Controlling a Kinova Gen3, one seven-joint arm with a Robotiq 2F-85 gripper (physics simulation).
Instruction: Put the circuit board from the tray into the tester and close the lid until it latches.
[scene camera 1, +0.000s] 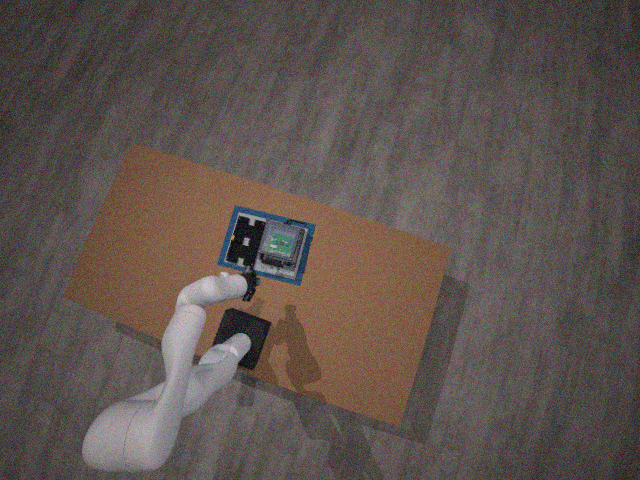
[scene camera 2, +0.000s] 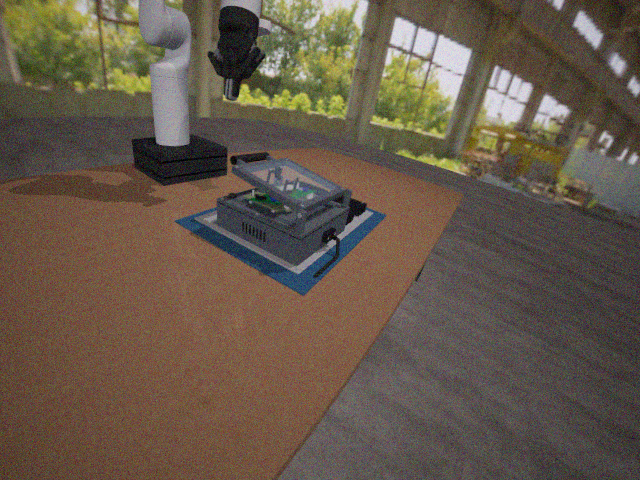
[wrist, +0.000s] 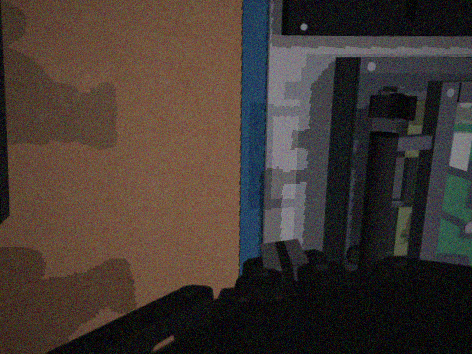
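Where they show: gripper, fingertip midpoint: (scene camera 1: 258, 281) (scene camera 2: 230, 99) (wrist: 282, 267); arm's base at its link origin: (scene camera 1: 240, 343) (scene camera 2: 173, 142).
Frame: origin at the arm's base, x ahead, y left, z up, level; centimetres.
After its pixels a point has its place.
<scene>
The grey tester (scene camera 1: 299, 253) {x 45.8, y -7.3, z -7.9 cm} (scene camera 2: 279, 240) {x 53.2, y -6.0, z -4.8 cm} stands with its clear lid (scene camera 2: 259, 182) {x 47.1, y -5.6, z 2.6 cm} tilted partly open. The lid's black handle (scene camera 1: 272, 260) {x 37.6, y 0.6, z 4.4 cm} (scene camera 2: 250, 158) {x 37.8, y -0.5, z 3.8 cm} (wrist: 382, 200) {x 36.7, y 1.1, z 4.5 cm} is at the raised edge, on the robot's side. A green circuit board (scene camera 1: 281, 242) (scene camera 2: 266, 202) lies in the tester under the lid; how exactly it is seated cannot be told. The black tray (scene camera 1: 238, 252) {x 35.1, y 19.3, z -6.7 cm} (scene camera 2: 357, 207) {x 51.1, y 21.6, z -5.7 cm} (wrist: 350, 20) {x 35.9, y 11.7, z -5.7 cm} lies beside the tester, and no board shows in it. My gripper (scene camera 1: 251, 285) {x 28.8, y 0.5, z 13.6 cm} (scene camera 2: 232, 96) {x 28.8, y 0.5, z 13.6 cm} (wrist: 282, 267) {x 28.8, y 0.5, z 13.6 cm} is shut and empty, well above the table, on the robot's side of the tester.
The tester and tray stand on a blue-bordered mat (scene camera 1: 227, 260) {x 29.7, y 22.2, z -5.8 cm} (scene camera 2: 305, 285) {x 60.6, y -7.3, z -8.3 cm} (wrist: 253, 125) {x 30.6, y 2.7, z -8.3 cm} on the brown table (scene camera 1: 361, 310) {x 32.5, y -44.2, z -8.5 cm} (scene camera 2: 155, 335) {x 55.9, y -26.3, z -8.5 cm} (wrist: 125, 200) {x 20.8, y -5.3, z -8.5 cm}. A black cable (scene camera 2: 337, 250) {x 58.8, y 2.7, z -7.0 cm} comes out of the tester's side. The robot's black base (scene camera 1: 261, 330) {x 8.6, y -6.1, z -0.5 cm} (scene camera 2: 180, 162) {x 11.4, y -2.9, z -3.0 cm} stands nearby.
</scene>
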